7 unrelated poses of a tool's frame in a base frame.
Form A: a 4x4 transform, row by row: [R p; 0 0 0 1], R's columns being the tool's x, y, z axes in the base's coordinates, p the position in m. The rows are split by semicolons.
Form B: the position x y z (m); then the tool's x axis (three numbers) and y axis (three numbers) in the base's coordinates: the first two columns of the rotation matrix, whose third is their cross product. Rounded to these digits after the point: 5 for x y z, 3 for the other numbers.
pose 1, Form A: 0.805, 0.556, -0.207, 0.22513; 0.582, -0.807, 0.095, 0.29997; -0.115, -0.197, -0.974, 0.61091; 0, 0, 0, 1
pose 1, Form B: 0.22513, 0.29997, 0.61091, 0.805, 0.582, -0.115, 0.556, -0.807, -0.197
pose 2, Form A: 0.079, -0.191, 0.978, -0.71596; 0.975, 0.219, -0.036, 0.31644; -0.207, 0.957, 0.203, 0.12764; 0, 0, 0, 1
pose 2, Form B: -0.71596, 0.31644, 0.12764, 0.079, 0.975, -0.207, -0.191, 0.219, 0.957
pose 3, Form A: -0.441, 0.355, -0.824, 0.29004; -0.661, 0.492, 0.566, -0.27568; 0.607, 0.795, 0.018, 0.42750; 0, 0, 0, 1
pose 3, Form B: 0.29004, -0.27568, 0.42750, -0.441, -0.661, 0.607, 0.355, 0.492, 0.795
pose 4, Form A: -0.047, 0.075, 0.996, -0.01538; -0.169, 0.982, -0.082, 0.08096; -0.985, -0.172, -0.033, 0.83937; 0, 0, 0, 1
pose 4, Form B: -0.01538, 0.08096, 0.83937, -0.047, -0.169, -0.985, 0.075, 0.982, -0.172
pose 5, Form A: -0.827, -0.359, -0.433, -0.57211; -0.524, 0.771, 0.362, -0.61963; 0.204, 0.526, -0.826, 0.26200; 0, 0, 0, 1
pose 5, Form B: -0.57211, -0.61963, 0.26200, -0.827, -0.524, 0.204, -0.359, 0.771, 0.526
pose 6, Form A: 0.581, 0.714, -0.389, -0.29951; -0.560, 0.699, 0.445, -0.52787; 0.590, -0.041, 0.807, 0.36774; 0, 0, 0, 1
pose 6, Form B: -0.29951, -0.52787, 0.36774, 0.581, -0.560, 0.590, 0.714, 0.699, -0.041
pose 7, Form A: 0.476, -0.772, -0.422, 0.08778; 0.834, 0.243, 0.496, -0.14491; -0.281, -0.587, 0.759, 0.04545; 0, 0, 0, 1
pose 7, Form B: 0.08778, -0.14491, 0.04545, 0.476, 0.834, -0.281, -0.772, 0.243, -0.587
